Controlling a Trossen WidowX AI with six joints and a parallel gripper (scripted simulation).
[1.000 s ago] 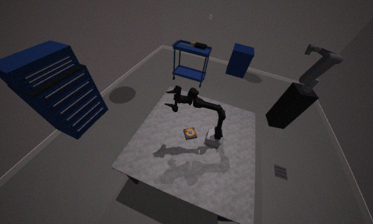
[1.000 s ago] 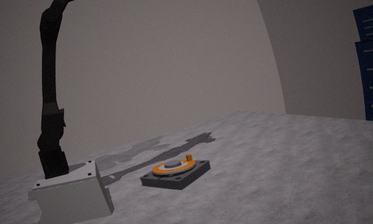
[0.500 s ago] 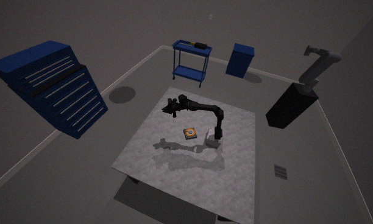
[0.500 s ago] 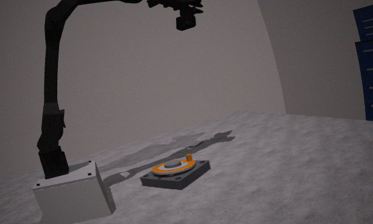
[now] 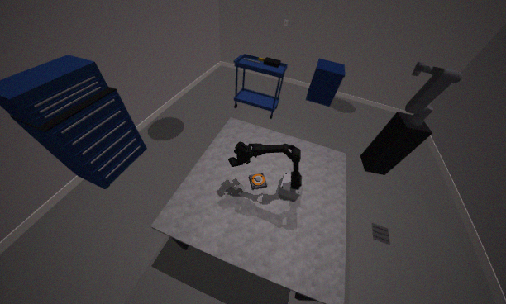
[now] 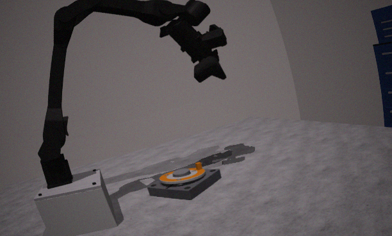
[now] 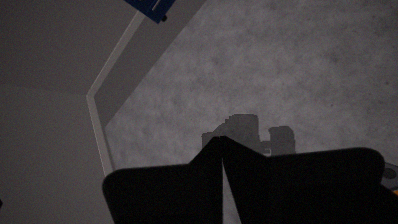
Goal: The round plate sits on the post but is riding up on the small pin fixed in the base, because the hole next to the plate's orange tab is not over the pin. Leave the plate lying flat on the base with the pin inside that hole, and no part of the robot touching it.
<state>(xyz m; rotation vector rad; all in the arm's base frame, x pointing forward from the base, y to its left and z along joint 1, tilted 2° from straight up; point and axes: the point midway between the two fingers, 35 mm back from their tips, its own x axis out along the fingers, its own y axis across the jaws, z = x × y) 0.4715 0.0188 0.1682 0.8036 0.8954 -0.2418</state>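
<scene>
Right now the round plate is 180 mm behind my gripper tip, 50 mm to the right of it and 180 mm below it. Also, from my gripper tip: dark square base 210 mm behind, 50 mm to the right, 190 mm below.
</scene>
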